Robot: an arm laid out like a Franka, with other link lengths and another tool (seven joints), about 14 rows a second.
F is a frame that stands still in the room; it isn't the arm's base.
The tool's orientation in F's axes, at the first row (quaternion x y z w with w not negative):
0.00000 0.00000 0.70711 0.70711
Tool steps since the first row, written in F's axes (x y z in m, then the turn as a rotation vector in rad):
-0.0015 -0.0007 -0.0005 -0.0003 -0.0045 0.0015
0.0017 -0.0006 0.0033 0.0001 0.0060 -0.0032
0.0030 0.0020 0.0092 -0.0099 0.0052 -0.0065
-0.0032 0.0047 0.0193 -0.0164 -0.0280 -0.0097
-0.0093 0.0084 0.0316 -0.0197 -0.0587 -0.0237
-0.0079 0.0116 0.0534 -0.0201 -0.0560 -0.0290
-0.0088 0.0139 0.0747 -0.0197 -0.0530 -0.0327
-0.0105 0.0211 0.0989 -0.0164 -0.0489 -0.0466
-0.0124 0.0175 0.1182 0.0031 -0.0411 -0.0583
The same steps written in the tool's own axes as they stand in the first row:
-0.0007 0.0015 -0.0005 -0.0045 0.0003 0.0015
-0.0006 -0.0017 0.0033 0.0060 -0.0001 -0.0032
0.0020 -0.0030 0.0092 0.0052 0.0099 -0.0065
0.0047 0.0032 0.0193 -0.0280 0.0164 -0.0097
0.0084 0.0093 0.0316 -0.0587 0.0197 -0.0237
0.0116 0.0079 0.0534 -0.0560 0.0201 -0.0290
0.0139 0.0088 0.0747 -0.0530 0.0197 -0.0327
0.0211 0.0105 0.0989 -0.0489 0.0164 -0.0466
0.0175 0.0124 0.1182 -0.0411 -0.0031 -0.0583

